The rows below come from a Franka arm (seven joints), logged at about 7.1 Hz.
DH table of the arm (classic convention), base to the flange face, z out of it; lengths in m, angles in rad. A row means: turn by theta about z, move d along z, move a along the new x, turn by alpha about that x. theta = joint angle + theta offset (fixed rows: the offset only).
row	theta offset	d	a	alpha
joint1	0	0.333	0	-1.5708
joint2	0	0	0	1.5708
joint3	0	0.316	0.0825	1.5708
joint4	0	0	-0.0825	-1.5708
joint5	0	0.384	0	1.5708
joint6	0	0	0.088	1.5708
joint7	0	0.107	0	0
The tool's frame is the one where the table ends.
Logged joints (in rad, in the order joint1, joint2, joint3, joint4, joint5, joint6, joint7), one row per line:
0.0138 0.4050 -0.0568 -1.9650 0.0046 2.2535 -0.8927
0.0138 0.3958 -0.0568 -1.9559 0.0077 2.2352 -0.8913
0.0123 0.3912 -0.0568 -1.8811 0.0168 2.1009 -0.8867
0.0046 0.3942 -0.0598 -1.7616 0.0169 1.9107 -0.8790
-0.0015 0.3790 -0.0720 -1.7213 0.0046 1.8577 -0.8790
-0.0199 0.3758 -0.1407 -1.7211 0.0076 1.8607 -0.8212
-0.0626 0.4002 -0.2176 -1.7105 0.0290 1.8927 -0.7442
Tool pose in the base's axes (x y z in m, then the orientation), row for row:
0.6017 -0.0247 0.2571 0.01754 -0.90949 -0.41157 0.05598
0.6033 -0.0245 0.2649 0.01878 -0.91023 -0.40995 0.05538
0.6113 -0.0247 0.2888 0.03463 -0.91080 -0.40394 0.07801
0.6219 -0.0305 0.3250 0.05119 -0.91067 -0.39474 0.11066
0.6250 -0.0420 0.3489 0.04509 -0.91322 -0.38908 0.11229
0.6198 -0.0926 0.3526 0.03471 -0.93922 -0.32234 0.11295
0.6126 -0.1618 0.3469 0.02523 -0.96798 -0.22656 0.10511
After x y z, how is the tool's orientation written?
As a quaternion, w x y z.
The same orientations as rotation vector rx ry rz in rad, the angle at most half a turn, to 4 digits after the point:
-2.8258 -1.2787 0.1739
-2.8259 -1.2727 0.1719
-2.7999 -1.2418 0.2398
-2.7713 -1.2013 0.3368
-2.7894 -1.1884 0.3430
-2.8872 -0.9909 0.3472
-2.9931 -0.7005 0.3250

